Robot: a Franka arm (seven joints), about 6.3 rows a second.
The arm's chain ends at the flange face. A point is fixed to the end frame.
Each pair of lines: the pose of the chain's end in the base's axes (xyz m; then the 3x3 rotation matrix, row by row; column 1 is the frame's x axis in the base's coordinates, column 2 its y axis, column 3 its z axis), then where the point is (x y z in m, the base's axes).
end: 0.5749 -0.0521 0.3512; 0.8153 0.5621 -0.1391; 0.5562 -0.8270 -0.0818; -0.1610 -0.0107 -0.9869
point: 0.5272 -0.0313 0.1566
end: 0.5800 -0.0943 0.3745; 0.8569 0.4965 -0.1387; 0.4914 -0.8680 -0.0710; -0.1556 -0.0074 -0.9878
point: 0.5353 -0.0699 0.1796
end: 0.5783 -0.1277 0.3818; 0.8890 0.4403 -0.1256; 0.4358 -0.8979 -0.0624; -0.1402 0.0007 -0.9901
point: 0.5386 -0.1005 0.1862
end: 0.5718 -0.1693 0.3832; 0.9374 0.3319 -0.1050; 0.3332 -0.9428 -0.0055; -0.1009 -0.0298 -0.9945
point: 0.5409 -0.1295 0.1881
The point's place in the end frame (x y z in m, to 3 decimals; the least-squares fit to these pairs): 0.004 -0.042 0.197
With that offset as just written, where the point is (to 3 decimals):
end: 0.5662 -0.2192 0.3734; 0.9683 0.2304 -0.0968; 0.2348 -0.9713 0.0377; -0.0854 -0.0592 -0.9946
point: 0.541 -0.170 0.180
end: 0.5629 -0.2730 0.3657; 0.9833 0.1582 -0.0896; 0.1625 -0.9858 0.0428; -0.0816 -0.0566 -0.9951
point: 0.543 -0.223 0.172
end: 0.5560 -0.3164 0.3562; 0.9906 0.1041 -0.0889; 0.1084 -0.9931 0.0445; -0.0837 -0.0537 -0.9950
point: 0.538 -0.265 0.162
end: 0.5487 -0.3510 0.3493; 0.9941 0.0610 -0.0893; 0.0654 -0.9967 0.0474; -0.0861 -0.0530 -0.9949
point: 0.533 -0.300 0.155
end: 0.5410 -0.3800 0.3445; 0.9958 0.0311 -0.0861; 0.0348 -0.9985 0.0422; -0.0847 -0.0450 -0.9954
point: 0.527 -0.330 0.150
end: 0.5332 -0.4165 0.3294; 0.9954 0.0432 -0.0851; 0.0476 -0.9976 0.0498; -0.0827 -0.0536 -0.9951
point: 0.519 -0.365 0.135
